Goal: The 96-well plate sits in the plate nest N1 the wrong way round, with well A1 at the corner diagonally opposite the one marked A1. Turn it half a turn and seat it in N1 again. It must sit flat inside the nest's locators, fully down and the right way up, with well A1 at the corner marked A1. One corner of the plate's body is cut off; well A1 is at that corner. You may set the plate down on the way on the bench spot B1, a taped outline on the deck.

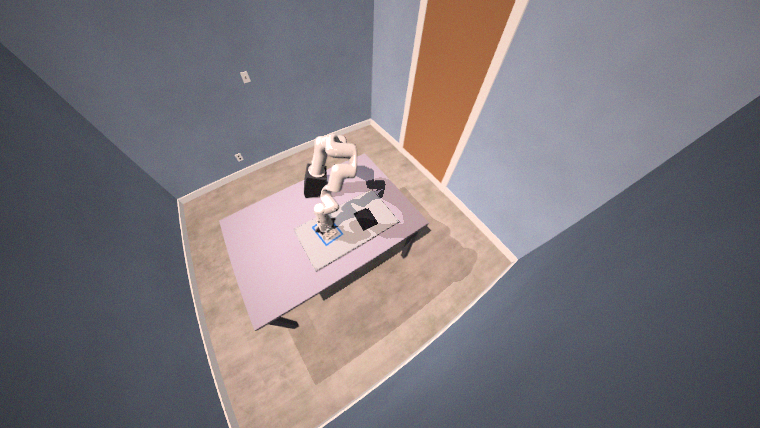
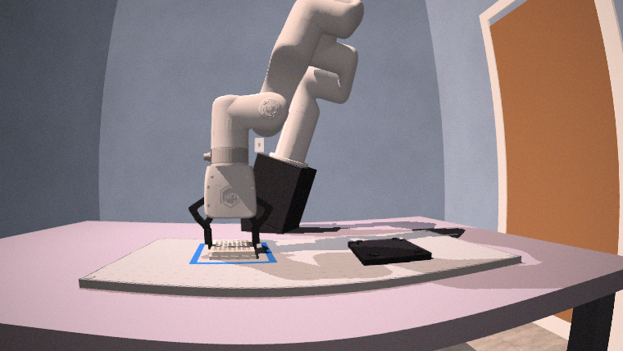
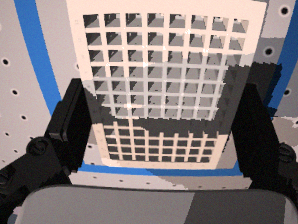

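Now: the white 96-well plate 10 mm below my hand. From my hand the other things lie so: black plate nest N1: 290 mm to the left, 30 mm ahead, 10 mm below.
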